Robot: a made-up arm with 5 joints. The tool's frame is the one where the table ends. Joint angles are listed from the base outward.
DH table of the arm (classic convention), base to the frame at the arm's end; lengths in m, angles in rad. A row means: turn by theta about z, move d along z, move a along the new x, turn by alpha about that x. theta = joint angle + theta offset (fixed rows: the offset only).
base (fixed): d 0, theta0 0, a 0, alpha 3.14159
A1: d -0.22, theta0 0, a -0.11, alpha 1.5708
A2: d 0.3, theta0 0, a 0.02, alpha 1.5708
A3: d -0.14, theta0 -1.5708, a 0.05, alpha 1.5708
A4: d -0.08, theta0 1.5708, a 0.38, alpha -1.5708
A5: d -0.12, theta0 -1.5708, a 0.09, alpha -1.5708
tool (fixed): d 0.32, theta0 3.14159, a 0, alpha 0
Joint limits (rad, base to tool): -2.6..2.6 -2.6..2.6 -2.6..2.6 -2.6..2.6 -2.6..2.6
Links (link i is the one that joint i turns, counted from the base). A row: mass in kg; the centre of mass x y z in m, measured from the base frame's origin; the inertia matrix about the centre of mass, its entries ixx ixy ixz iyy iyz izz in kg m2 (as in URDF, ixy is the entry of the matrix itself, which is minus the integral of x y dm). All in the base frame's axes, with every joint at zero. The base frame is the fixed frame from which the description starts. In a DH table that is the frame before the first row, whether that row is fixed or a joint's. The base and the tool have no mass.
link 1: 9.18; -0.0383 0.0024 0.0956; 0.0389 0 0.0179 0.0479 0 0.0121
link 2: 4.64; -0.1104 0.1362 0.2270; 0.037 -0.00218 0 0.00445 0 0.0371
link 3: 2.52; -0.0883 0.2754 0.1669; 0.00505 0 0 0.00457 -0.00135 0.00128
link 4: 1.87; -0.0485 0.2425 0.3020; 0.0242 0 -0.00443 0.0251 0 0.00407
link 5: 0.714; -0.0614 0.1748 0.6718; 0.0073 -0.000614 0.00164 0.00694 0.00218 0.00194
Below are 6 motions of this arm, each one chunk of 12 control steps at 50 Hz.
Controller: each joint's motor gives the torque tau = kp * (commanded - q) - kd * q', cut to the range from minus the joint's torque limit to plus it. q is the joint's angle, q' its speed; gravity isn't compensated. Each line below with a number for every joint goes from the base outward.
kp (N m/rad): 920 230 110 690 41
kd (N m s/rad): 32 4.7 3.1 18 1.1
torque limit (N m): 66 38 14 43 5
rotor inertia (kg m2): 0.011 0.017 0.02 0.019 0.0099
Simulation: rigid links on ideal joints. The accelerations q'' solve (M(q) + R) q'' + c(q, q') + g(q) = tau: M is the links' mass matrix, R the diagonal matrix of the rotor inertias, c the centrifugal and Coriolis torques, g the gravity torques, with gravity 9.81 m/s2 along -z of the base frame. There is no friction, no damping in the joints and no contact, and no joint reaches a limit. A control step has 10 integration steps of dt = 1/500 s. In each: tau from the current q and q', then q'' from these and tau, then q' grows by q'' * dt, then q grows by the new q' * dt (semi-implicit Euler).
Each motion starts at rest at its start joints. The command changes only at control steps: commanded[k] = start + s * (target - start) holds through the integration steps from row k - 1 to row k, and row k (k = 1, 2, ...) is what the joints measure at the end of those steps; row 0 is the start. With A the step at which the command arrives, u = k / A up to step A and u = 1 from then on. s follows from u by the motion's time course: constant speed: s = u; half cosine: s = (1 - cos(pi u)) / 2; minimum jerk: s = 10 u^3 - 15 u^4 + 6 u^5; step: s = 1 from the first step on.
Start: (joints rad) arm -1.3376 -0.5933 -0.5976 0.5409 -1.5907
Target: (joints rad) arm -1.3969 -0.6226 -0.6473 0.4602 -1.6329
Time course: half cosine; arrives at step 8
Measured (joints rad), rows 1 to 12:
1: -1.3380 -0.5921 -0.5976 0.5401 -1.5952
2: -1.3394 -0.5912 -0.5999 0.5363 -1.6047
3: -1.3432 -0.5927 -0.6058 0.5281 -1.6160
4: -1.3501 -0.5971 -0.6145 0.5158 -1.6272
5: -1.3601 -0.6039 -0.6241 0.5006 -1.6373
6: -1.3719 -0.6121 -0.6326 0.4850 -1.6461
7: -1.3838 -0.6201 -0.6386 0.4713 -1.6537
8: -1.3936 -0.6265 -0.6415 0.4618 -1.6598
9: -1.3999 -0.6299 -0.6418 0.4570 -1.6641
10: -1.4024 -0.6299 -0.6414 0.4557 -1.6662
11: -1.4023 -0.6278 -0.6417 0.4563 -1.6662
12: -1.4007 -0.6249 -0.6429 0.4577 -1.6644

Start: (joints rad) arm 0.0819 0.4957 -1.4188 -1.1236 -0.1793
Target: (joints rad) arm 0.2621 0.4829 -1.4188 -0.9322 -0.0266
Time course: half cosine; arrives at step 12
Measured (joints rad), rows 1 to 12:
1: 0.0827 0.4905 -1.4176 -1.1221 -0.1799
2: 0.0858 0.4788 -1.4142 -1.1188 -0.1788
3: 0.0923 0.4626 -1.4089 -1.1121 -0.1727
4: 0.1032 0.4453 -1.4022 -1.1011 -0.1601
5: 0.1187 0.4301 -1.3945 -1.0855 -0.1417
6: 0.1380 0.4200 -1.3874 -1.0657 -0.1192
7: 0.1601 0.4167 -1.3821 -1.0425 -0.0949
8: 0.1834 0.4207 -1.3802 -1.0175 -0.0714
9: 0.2063 0.4311 -1.3825 -0.9925 -0.0512
10: 0.2273 0.4457 -1.3889 -0.9694 -0.0366
11: 0.2450 0.4621 -1.3988 -0.9502 -0.0290
12: 0.2581 0.4777 -1.4108 -0.9367 -0.0291

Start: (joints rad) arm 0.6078 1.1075 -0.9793 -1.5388 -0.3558
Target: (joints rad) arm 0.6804 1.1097 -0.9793 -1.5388 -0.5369
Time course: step
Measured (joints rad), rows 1 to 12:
1: 0.6233 1.1096 -0.9617 -1.5410 -0.3822
2: 0.6472 1.1035 -0.9344 -1.5390 -0.4404
3: 0.6663 1.0920 -0.9146 -1.5384 -0.4987
4: 0.6777 1.0783 -0.9070 -1.5405 -0.5404
5: 0.6828 1.0658 -0.9094 -1.5443 -0.5625
6: 0.6843 1.0572 -0.9176 -1.5479 -0.5694
7: 0.6841 1.0537 -0.9274 -1.5504 -0.5678
8: 0.6834 1.0553 -0.9361 -1.5511 -0.5629
9: 0.6828 1.0607 -0.9426 -1.5503 -0.5578
10: 0.6823 1.0682 -0.9466 -1.5484 -0.5538
11: 0.6820 1.0760 -0.9485 -1.5462 -0.5509
12: 0.6817 1.0826 -0.9488 -1.5441 -0.5486

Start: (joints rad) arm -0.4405 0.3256 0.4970 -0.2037 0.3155
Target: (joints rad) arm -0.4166 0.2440 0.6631 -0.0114 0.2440
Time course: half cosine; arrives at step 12
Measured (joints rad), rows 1 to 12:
1: -0.4404 0.3299 0.4981 -0.2031 0.3119
2: -0.4397 0.3374 0.5012 -0.2007 0.3086
3: -0.4381 0.3436 0.5083 -0.1940 0.3087
4: -0.4357 0.3457 0.5213 -0.1815 0.3111
5: -0.4328 0.3423 0.5405 -0.1630 0.3140
6: -0.4297 0.3337 0.5645 -0.1395 0.3155
7: -0.4268 0.3207 0.5908 -0.1130 0.3144
8: -0.4242 0.3049 0.6164 -0.0857 0.3098
9: -0.4222 0.2879 0.6388 -0.0600 0.3011
10: -0.4207 0.2713 0.6564 -0.0379 0.2885
11: -0.4200 0.2570 0.6684 -0.0211 0.2733
12: -0.4198 0.2461 0.6743 -0.0107 0.2575

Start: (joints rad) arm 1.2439 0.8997 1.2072 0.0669 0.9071
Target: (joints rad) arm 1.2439 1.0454 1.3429 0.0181 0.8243
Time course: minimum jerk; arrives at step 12
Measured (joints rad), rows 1 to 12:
1: 1.2437 0.9027 1.2080 0.0654 0.9081
2: 1.2436 0.9105 1.2087 0.0628 0.9108
3: 1.2436 0.9222 1.2119 0.0589 0.9129
4: 1.2437 0.9379 1.2198 0.0538 0.9115
5: 1.2438 0.9572 1.2330 0.0475 0.9053
6: 1.2439 0.9792 1.2502 0.0402 0.8952
7: 1.2440 1.0027 1.2691 0.0323 0.8828
8: 1.2441 1.0259 1.2872 0.0244 0.8704
9: 1.2441 1.0468 1.3021 0.0170 0.8602
10: 1.2442 1.0637 1.3124 0.0108 0.8535
11: 1.2441 1.0751 1.3178 0.0063 0.8506
12: 1.2440 1.0806 1.3196 0.0038 0.8506

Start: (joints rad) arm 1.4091 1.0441 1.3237 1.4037 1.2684
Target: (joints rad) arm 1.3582 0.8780 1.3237 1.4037 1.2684
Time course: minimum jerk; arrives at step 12
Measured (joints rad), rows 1 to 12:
1: 1.4090 1.0398 1.3220 1.4033 1.2711
2: 1.4087 1.0316 1.3172 1.4039 1.2773
3: 1.4074 1.0204 1.3097 1.4043 1.2848
4: 1.4050 1.0057 1.3007 1.4042 1.2929
5: 1.4014 0.9867 1.2914 1.4037 1.3007
6: 1.3964 0.9634 1.2829 1.4035 1.3077
7: 1.3901 0.9369 1.2762 1.4039 1.3133
8: 1.3829 0.9097 1.2719 1.4054 1.3172
9: 1.3753 0.8847 1.2707 1.4077 1.3188
10: 1.3680 0.8647 1.2727 1.4105 1.3181
11: 1.3618 0.8517 1.2778 1.4130 1.3151
12: 1.3572 0.8460 1.2853 1.4147 1.3099

